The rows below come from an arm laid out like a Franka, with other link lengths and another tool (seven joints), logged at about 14 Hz.
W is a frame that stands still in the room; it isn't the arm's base.
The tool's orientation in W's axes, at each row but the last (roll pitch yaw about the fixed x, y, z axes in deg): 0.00 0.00 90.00; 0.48 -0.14 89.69; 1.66 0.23 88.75; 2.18 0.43 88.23; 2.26 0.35 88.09; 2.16 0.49 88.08; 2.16 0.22 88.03; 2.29 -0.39 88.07; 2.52 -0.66 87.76
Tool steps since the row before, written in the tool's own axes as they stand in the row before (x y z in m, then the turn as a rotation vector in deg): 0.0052 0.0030 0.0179 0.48 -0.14 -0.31; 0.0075 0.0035 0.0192 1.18 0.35 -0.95; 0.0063 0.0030 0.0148 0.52 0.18 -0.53; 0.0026 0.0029 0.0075 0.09 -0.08 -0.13; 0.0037 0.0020 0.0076 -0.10 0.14 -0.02; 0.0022 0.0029 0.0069 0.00 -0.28 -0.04; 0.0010 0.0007 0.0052 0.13 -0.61 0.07; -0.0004 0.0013 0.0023 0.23 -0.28 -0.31; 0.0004 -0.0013 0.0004 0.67 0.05 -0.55
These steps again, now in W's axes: -0.0030 0.0052 0.0179 0.14 0.48 -0.31; -0.0033 0.0075 0.0192 -0.35 1.18 -0.94; -0.0024 0.0064 0.0149 -0.18 0.52 -0.53; -0.0025 0.0027 0.0076 0.08 0.09 -0.13; -0.0016 0.0038 0.0077 -0.14 -0.10 -0.01; -0.0026 0.0023 0.0070 0.28 -0.01 -0.05; -0.0005 0.0010 0.0052 0.62 0.11 0.05; -0.0012 -0.0004 0.0023 0.28 0.22 -0.32; 0.0013 0.0003 0.0003 -0.05 0.68 -0.54
